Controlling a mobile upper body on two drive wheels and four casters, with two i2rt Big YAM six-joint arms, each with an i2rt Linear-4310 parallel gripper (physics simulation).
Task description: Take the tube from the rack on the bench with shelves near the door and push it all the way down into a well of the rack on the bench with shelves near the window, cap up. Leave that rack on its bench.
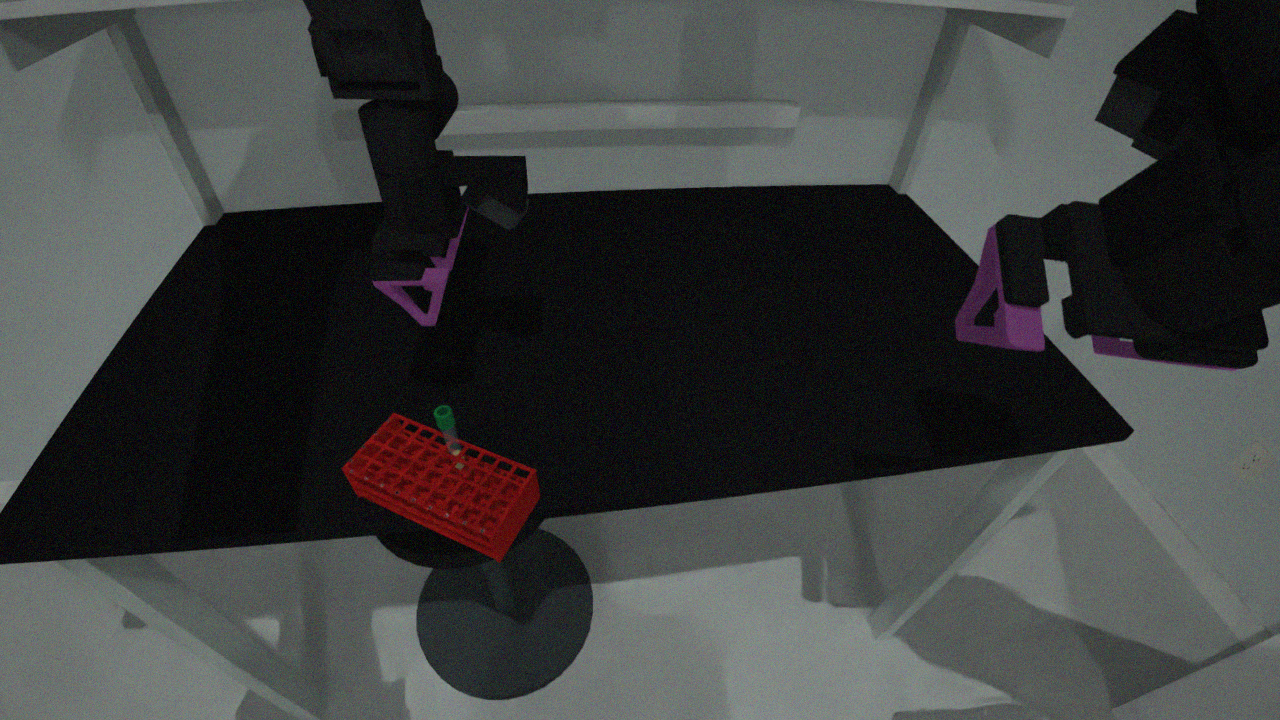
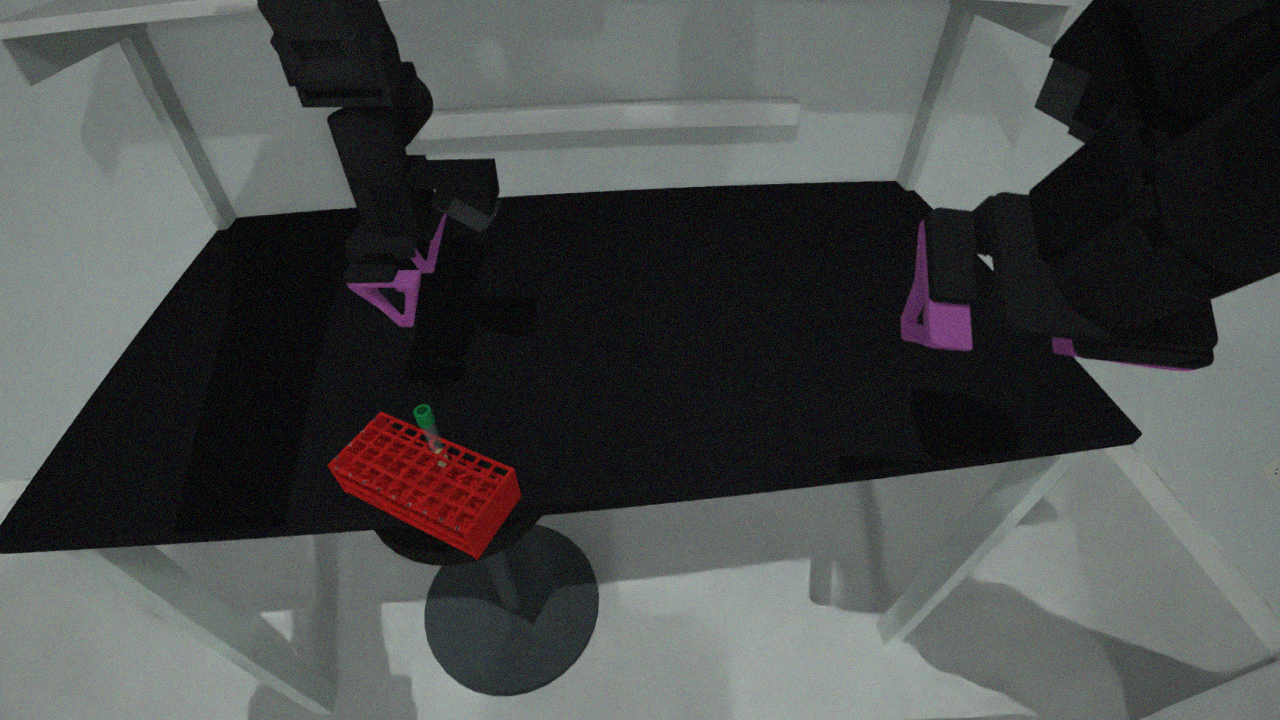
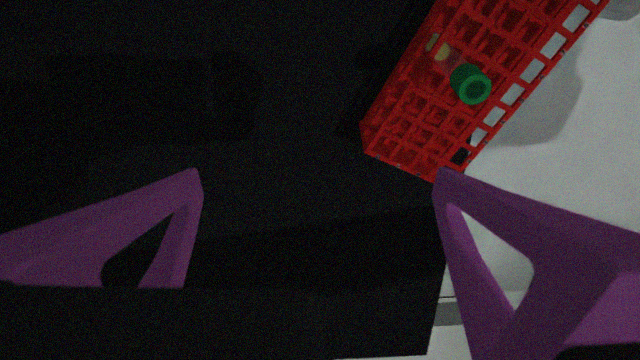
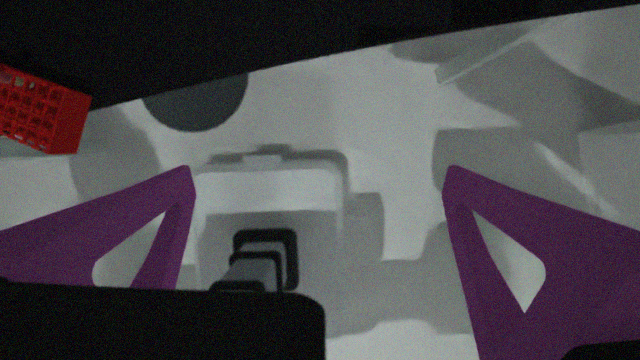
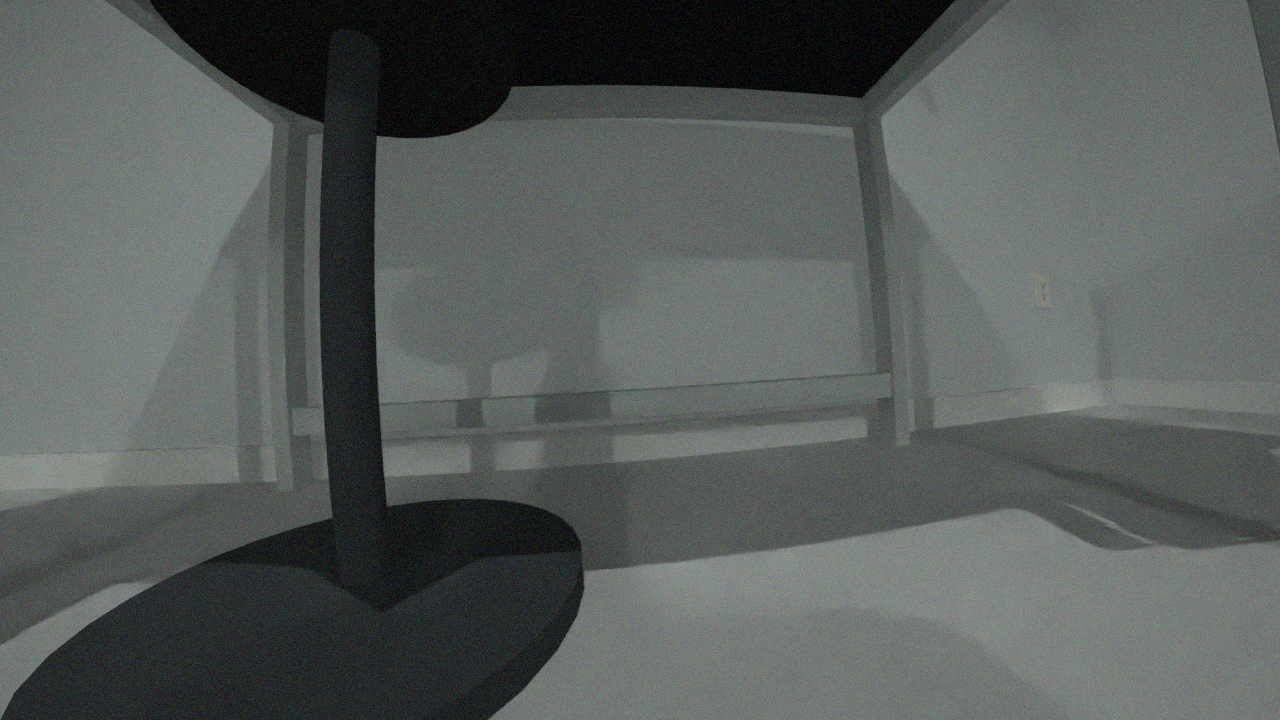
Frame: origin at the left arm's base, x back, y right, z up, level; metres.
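Seen in the pictures: left gripper, fingertip midpoint: [image 1: 437,296] [image 2: 417,297] [image 3: 317,181]; right gripper, fingertip midpoint: [image 1: 1027,336] [image 2: 980,335] [image 4: 318,179].
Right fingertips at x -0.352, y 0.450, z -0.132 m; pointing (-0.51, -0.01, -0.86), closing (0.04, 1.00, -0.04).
Observation:
A point is followed by its place in that frame.
A red rack [image 1: 519,521] {x -0.416, y 0.087, z -0.480 m} [image 2: 497,519] {x -0.415, y 0.086, z -0.478 m} [image 3: 425,175] {x -0.473, y -0.100, z -0.439 m} [image 4: 72,122] {x -0.418, y 0.087, z -0.469 m} sits slantwise at the front edge of the black bench top [image 1: 671,358] {x -0.700, y 0.268, z -0.496 m} [image 2: 671,358] {x -0.701, y 0.284, z -0.496 m}; its near corner appears past the edge, with floor showing through some openings. The tube [image 1: 444,417] {x -0.477, y 0.009, z -0.377 m} [image 2: 424,416] {x -0.477, y 0.011, z -0.377 m} [image 3: 470,85] {x -0.488, y 0.008, z -0.377 m} stands in this rack, green cap up and well above the grid. My left gripper [image 1: 441,295] {x -0.575, y -0.006, z -0.293 m} [image 2: 413,295] {x -0.575, y -0.006, z -0.293 m} [image 3: 317,181] {x -0.575, y -0.006, z -0.293 m} is open and empty, behind the rack and apart from the tube. My right gripper [image 1: 1069,347] [image 2: 1011,347] {x -0.352, y 0.450, z -0.132 m} [image 4: 318,179] {x -0.352, y 0.450, z -0.132 m} is open and empty at the bench's right side. A second rack does not show.
A round stool base [image 1: 501,635] {x -0.595, y -0.089, z -1.380 m} [image 2: 510,635] {x -0.588, y -0.078, z -1.380 m} [image 4: 195,107] {x -0.547, y -0.076, z -1.380 m} [image 5: 447,626] {x -0.608, y 0.046, z -1.380 m} stands on the floor before the bench, its dark seat [image 1: 407,548] {x -0.511, y -0.137, z -0.750 m} partly under the front edge near the rack. Pale posts [image 1: 926,107] {x -1.286, y 0.823, z -0.296 m} [image 2: 935,98] {x -1.278, y 0.824, z -0.287 m} rise at the bench's back corners, carrying a shelf.

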